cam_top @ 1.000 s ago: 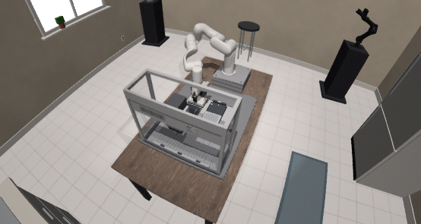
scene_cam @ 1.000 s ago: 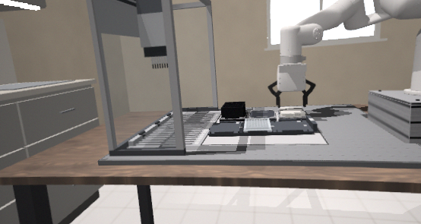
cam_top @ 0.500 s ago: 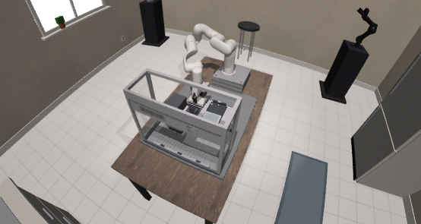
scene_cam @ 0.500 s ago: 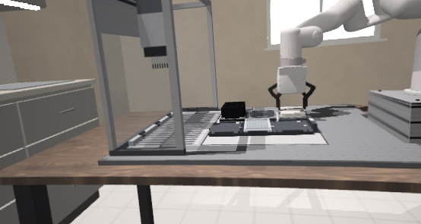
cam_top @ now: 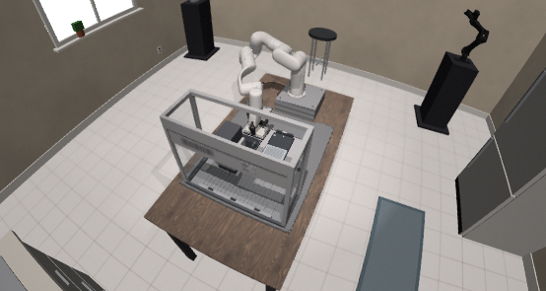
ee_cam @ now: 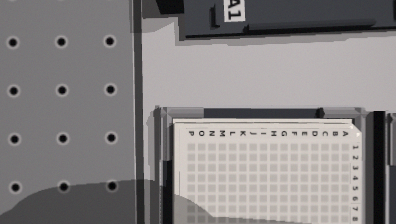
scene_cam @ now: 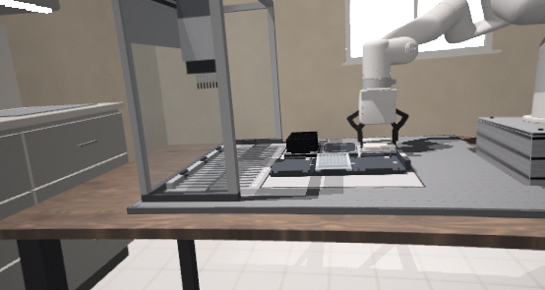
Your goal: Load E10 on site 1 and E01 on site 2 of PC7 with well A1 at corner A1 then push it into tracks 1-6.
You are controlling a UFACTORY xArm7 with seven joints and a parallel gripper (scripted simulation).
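My gripper is now 2 cm above the nest S1. The rest, counted from my hand: A1 tag (16 cm ahead, 4 cm to the left, 2 cm below); then nest S2 (11 cm ahead, 2 cm to the right, 2 cm below); then pale apron (12 cm ahead, 10 cm to the left, 3 cm below).
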